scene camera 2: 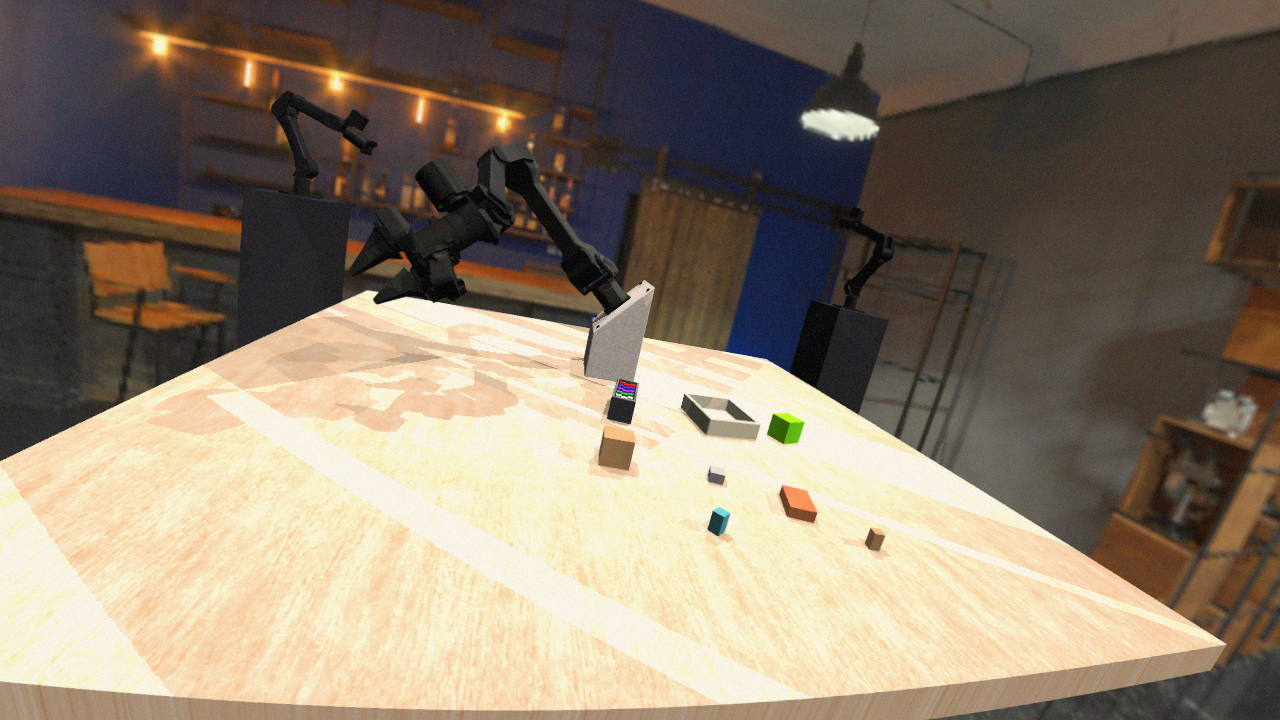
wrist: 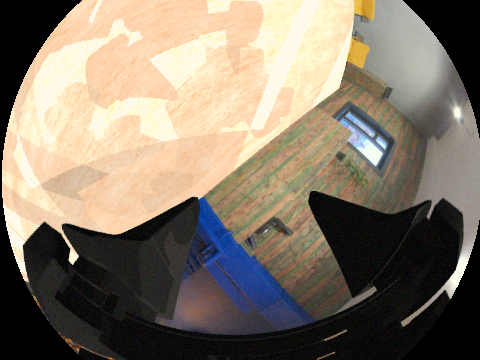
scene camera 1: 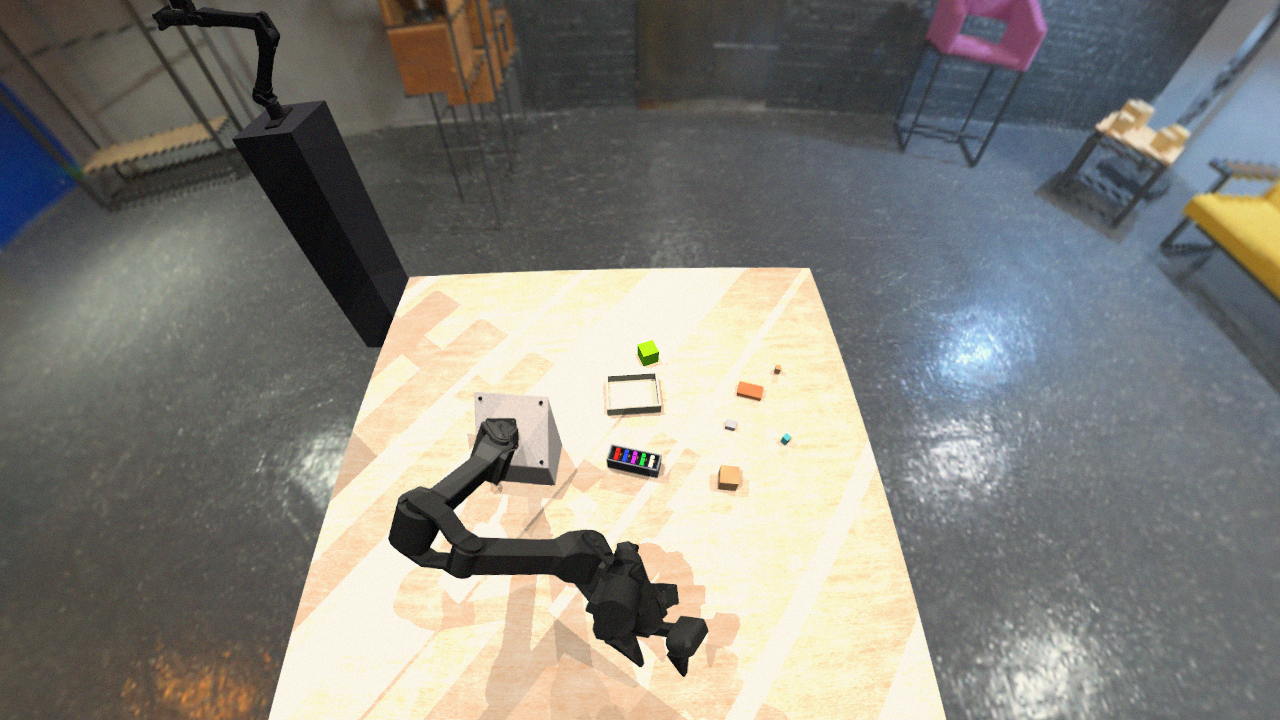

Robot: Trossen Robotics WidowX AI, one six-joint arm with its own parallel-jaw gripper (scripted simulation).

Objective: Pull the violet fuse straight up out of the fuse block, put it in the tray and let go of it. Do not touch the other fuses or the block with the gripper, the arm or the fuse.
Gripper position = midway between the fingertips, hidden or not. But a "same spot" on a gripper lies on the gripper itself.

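My gripper: visible in scene camera 2 (362,288), in the wrist view, in scene camera 1. My gripper, same spot: (wrist: 139,271) and (scene camera 1: 631,635). Grey tray, same spot: (scene camera 2: 715,416) and (scene camera 1: 625,394).
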